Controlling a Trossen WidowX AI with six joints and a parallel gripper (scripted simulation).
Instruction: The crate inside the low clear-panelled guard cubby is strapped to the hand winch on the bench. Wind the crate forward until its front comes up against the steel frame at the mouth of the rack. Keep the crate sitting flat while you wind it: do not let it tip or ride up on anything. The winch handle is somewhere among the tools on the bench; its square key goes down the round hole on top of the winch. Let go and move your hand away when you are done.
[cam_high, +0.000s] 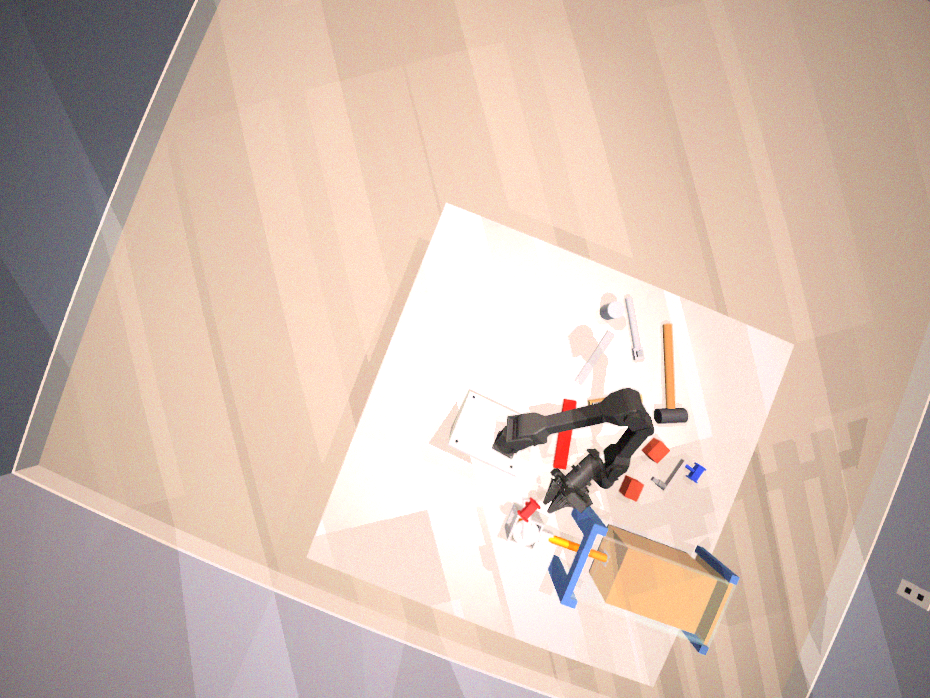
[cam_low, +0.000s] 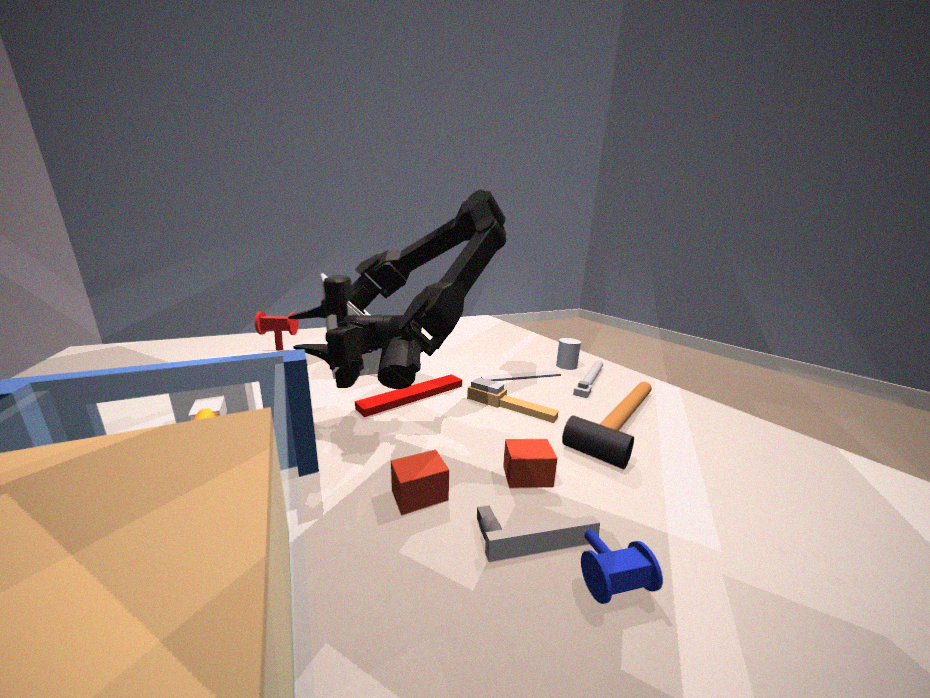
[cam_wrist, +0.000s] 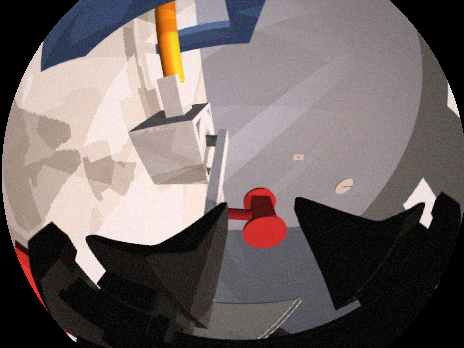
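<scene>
Right now my gripper tip is 4 cm past the red knob, 3 cm to the left of it and 1 cm above it. The rest, counted from my gripper tip: winch: 13 cm to the right, 12 cm below; blue steel frame: 17 cm ahead, 10 cm to the right, 4 cm below; winch handle: 2 cm behind, 6 cm to the right, 4 cm below.
</scene>
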